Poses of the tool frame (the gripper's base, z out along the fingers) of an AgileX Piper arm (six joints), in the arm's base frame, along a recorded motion.
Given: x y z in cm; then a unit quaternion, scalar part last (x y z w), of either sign.
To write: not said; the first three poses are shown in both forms.
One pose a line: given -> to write
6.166 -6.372 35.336 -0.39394 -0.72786 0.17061 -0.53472 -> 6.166 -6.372 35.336 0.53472 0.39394 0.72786 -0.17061
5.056 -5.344 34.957 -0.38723 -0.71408 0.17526 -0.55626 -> 5.056 -5.344 34.957 0.55626 0.38723 0.71408 -0.17526
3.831 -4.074 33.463 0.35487 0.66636 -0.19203 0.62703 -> 3.831 -4.074 33.463 0.62703 0.35487 0.66636 -0.19203
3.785 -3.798 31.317 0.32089 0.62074 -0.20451 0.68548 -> 3.785 -3.798 31.317 0.68548 0.32089 0.62074 -0.20451
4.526 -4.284 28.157 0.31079 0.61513 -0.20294 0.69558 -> 4.526 -4.284 28.157 0.69558 0.31079 0.61513 -0.20294
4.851 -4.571 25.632 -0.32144 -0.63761 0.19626 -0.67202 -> 4.851 -4.571 25.632 0.67202 0.32144 0.63761 -0.19626
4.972 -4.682 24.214 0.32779 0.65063 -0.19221 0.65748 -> 4.972 -4.682 24.214 0.65748 0.32779 0.65063 -0.19221
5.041 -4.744 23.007 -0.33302 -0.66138 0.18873 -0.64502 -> 5.041 -4.744 23.007 0.64502 0.33302 0.66138 -0.18873
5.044 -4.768 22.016 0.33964 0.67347 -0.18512 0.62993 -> 5.044 -4.768 22.016 0.62993 0.33964 0.67347 -0.18512
